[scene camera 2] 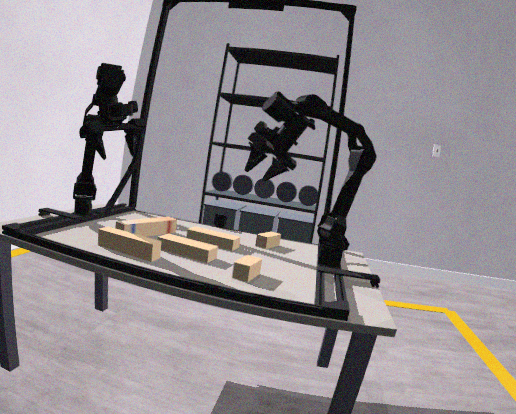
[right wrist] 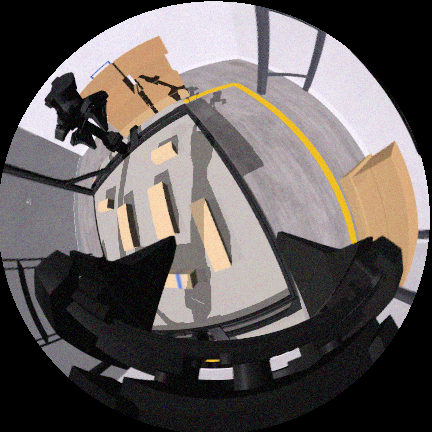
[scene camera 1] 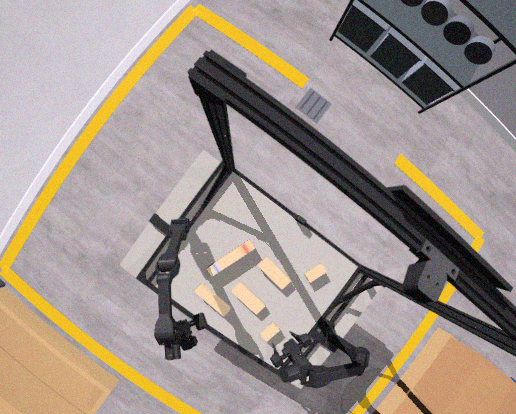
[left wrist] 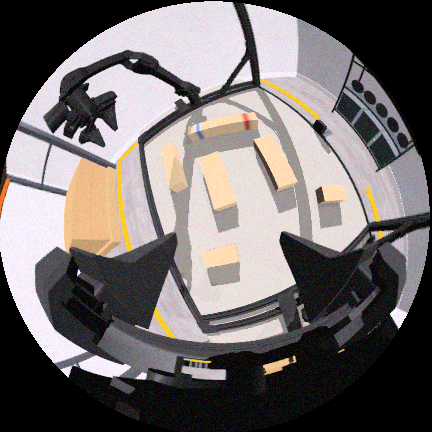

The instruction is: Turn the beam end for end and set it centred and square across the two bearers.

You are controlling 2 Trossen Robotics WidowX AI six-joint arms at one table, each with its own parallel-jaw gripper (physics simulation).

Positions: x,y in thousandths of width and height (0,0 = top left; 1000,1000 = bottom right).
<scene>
my left gripper: scene camera 2 493,426; right wrist 233,323; scene camera 1 546,815; left wrist 531,550
</scene>
